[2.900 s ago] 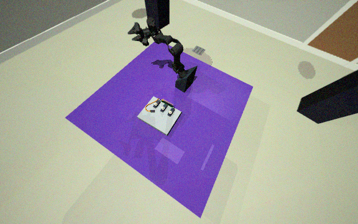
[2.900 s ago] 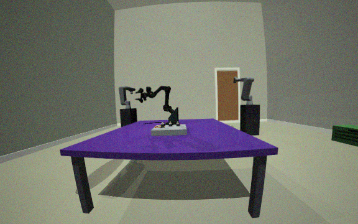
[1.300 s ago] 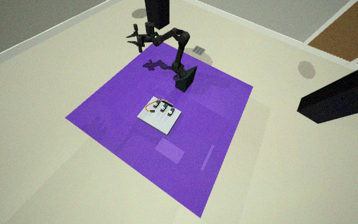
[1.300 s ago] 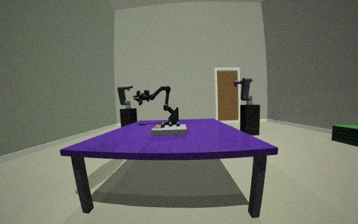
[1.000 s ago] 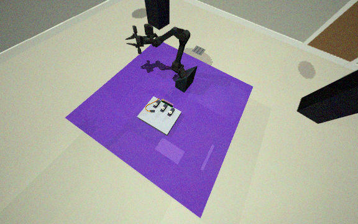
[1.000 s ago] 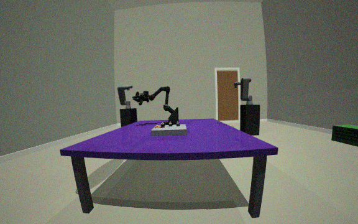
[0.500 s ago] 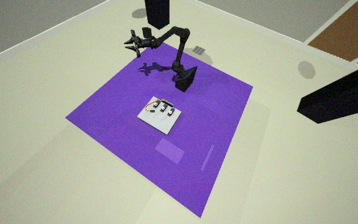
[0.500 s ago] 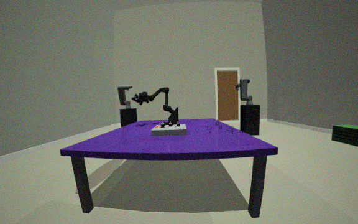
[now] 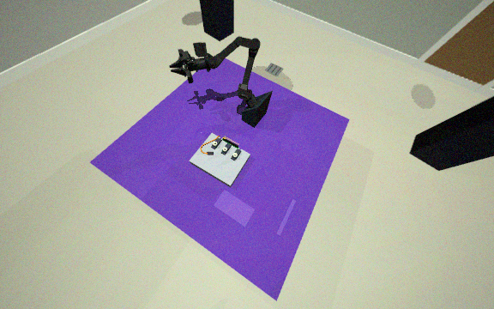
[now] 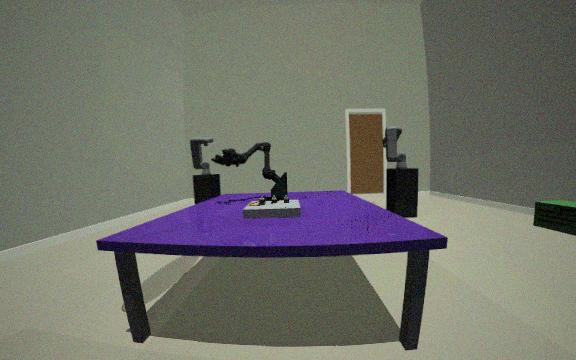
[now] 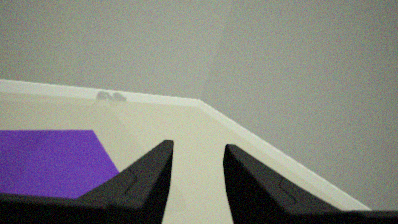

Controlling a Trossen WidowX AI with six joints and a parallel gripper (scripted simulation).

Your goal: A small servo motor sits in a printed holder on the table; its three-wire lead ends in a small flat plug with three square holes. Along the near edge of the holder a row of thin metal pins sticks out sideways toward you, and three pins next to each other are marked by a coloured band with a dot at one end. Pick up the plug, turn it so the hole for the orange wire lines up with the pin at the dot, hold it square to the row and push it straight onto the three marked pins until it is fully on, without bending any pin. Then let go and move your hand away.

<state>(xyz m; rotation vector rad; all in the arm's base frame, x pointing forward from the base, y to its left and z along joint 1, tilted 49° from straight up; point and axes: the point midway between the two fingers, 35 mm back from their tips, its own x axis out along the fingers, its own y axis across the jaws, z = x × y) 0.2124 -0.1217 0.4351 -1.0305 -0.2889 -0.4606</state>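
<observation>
Now: the yellow band 41 cm to the left of my gripper tip, 26 cm below it and 3 cm ahead of it. The rest, counted from my gripper tip: grey holder 48 cm to the left, 31 cm below, 18 cm ahead.
</observation>
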